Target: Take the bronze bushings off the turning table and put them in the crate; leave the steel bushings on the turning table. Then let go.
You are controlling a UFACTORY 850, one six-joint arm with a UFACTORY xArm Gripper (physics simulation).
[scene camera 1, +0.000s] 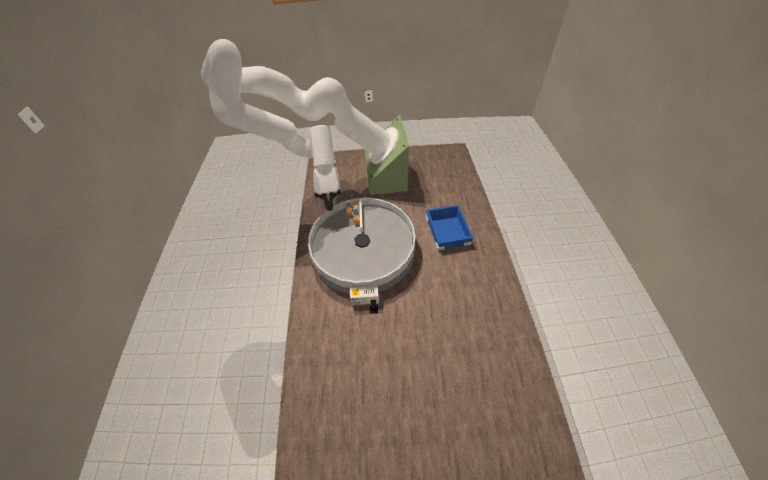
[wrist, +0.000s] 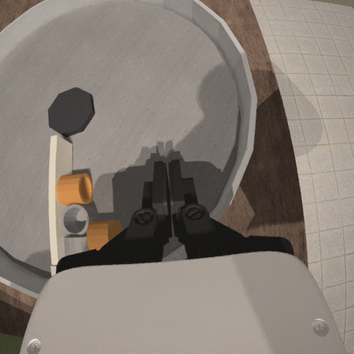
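Observation:
The turning table (scene camera 1: 385, 263) (wrist: 150, 75) is a round grey tray with a raised rim. An orange-bronze bushing (scene camera 1: 357, 221) (wrist: 74, 189) lies on it against the pale bar, with a grey steel bushing (wrist: 76, 219) beside it. A second bronze bushing (scene camera 1: 349, 212) (wrist: 102, 234) lies on the gripper side, partly covered by the gripper in the wrist view. Another steel bushing (wrist: 76, 244) shows partly. More orange shows at the group's back in the scene view. The blue crate (scene camera 1: 455, 240) looks empty. My gripper (scene camera 1: 329, 206) (wrist: 168, 178) is shut and empty, above the table's back-left rim, left of the bushings.
The pale bar (scene camera 1: 361, 217) (wrist: 54, 210) runs from near the dark hub (scene camera 1: 361, 240) (wrist: 71, 111) to the back rim. The green arm base (scene camera 1: 388, 178) stands behind the turning table. A white box (scene camera 1: 364, 297) sits at its front. The crate stands to its right.

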